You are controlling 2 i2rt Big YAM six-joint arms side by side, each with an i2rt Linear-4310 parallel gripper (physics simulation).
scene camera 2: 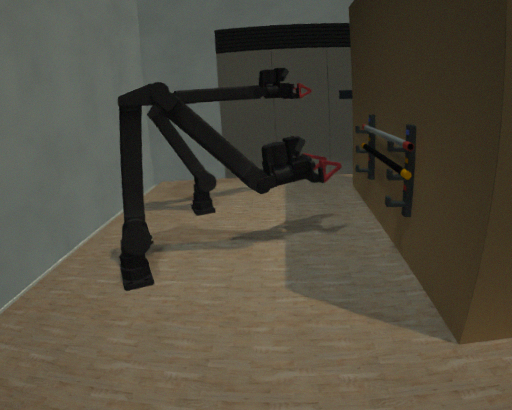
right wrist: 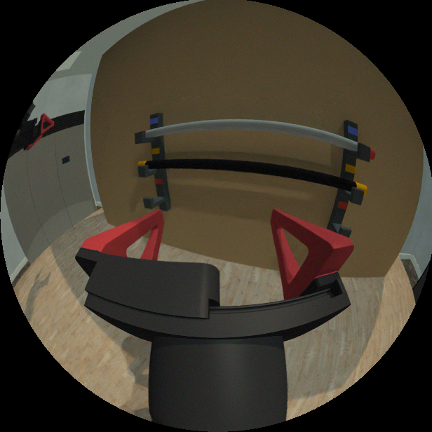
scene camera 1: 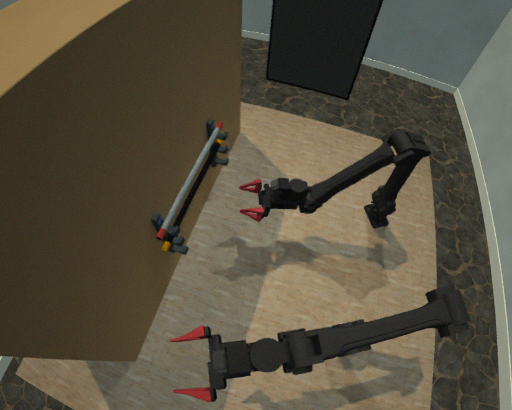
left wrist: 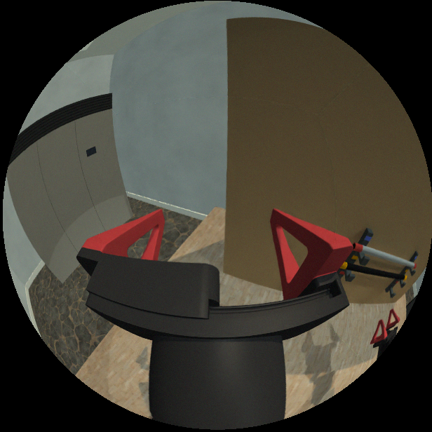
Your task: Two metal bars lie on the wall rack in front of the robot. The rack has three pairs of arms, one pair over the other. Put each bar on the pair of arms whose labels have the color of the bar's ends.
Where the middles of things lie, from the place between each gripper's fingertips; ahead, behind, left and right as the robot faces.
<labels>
My right gripper is now 16 cm short of the black bar (right wrist: 201, 163), 3 cm to the right of it and 1 cm below it. From my right hand the other things lie so: grey bar (right wrist: 217, 124) (16 cm ahead, 9 cm above, 2 cm to the left).
The grey bar is 26 cm ahead of my left hand, 51 cm to the right of it and 15 cm below it. Also, from my left hand: black bar: 26 cm ahead, 51 cm to the right, 22 cm below.
</labels>
